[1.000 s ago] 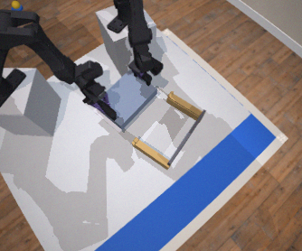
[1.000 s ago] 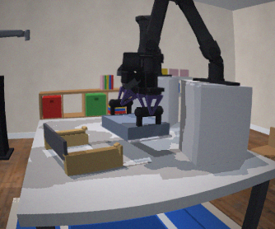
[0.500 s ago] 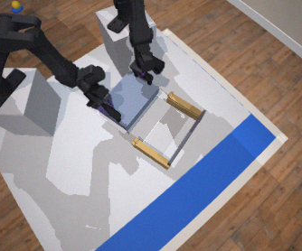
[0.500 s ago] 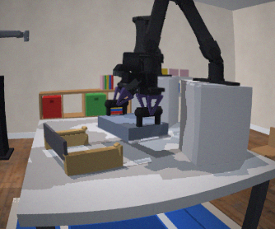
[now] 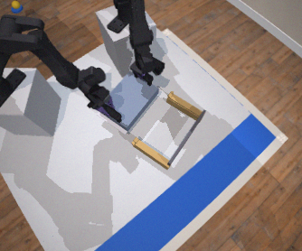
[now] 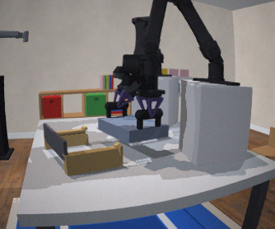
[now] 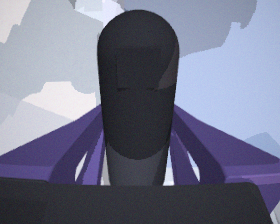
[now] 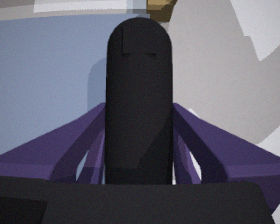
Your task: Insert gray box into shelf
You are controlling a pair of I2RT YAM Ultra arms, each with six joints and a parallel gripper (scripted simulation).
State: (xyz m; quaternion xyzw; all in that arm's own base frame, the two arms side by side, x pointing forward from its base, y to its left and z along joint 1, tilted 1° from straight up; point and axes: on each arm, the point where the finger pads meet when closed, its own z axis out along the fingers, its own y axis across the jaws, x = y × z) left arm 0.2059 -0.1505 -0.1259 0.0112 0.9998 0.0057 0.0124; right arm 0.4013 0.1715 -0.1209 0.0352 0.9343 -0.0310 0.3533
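Now: the gray box 120 mm to the left of my right hand, 50 mm below it and 30 mm behind it.
My left hand is 30 mm short of the gray box, 120 mm to the left of it and 50 mm above it.
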